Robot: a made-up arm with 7 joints. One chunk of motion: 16 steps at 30 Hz.
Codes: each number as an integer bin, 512 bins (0 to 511) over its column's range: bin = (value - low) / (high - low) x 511, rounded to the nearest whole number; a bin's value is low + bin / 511 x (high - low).
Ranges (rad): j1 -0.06..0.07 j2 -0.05..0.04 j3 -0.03..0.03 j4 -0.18..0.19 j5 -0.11..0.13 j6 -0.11..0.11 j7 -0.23..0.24
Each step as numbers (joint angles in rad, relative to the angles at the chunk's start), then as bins.
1 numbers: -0.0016 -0.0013 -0.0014 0.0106 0.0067 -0.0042 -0.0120
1 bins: 230 277 244 263 248 246 237
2 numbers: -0.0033 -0.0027 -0.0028 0.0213 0.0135 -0.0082 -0.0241
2 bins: 223 269 232 278 263 236 224
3 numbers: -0.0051 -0.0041 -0.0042 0.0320 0.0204 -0.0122 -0.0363
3 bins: 216 261 220 293 278 227 211
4 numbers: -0.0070 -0.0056 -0.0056 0.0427 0.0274 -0.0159 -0.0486
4 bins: 208 252 208 308 293 219 197
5 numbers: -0.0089 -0.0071 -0.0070 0.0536 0.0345 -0.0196 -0.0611
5 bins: 201 244 196 323 308 210 184
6 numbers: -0.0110 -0.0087 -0.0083 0.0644 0.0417 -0.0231 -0.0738
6 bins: 193 234 185 338 323 202 170
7 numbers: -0.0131 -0.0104 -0.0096 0.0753 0.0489 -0.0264 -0.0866
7 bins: 184 225 174 353 338 194 156
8 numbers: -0.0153 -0.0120 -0.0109 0.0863 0.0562 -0.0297 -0.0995
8 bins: 176 216 163 368 354 187 142
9 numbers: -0.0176 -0.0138 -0.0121 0.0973 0.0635 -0.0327 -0.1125
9 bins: 167 206 152 383 369 180 128
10 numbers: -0.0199 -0.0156 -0.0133 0.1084 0.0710 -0.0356 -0.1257
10 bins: 158 195 142 398 385 173 113
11 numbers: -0.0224 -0.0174 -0.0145 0.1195 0.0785 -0.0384 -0.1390
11 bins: 148 185 132 414 401 166 99
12 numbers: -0.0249 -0.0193 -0.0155 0.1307 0.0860 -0.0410 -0.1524
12 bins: 138 174 123 429 417 160 84
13 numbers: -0.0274 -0.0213 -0.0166 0.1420 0.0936 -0.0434 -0.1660
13 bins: 128 163 114 445 433 155 70
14 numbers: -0.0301 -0.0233 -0.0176 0.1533 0.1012 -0.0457 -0.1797
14 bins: 118 152 106 460 450 149 55
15 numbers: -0.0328 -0.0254 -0.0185 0.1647 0.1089 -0.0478 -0.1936
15 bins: 107 140 98 476 466 144 40
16 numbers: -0.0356 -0.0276 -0.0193 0.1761 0.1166 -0.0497 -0.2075
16 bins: 96 127 91 492 482 140 24
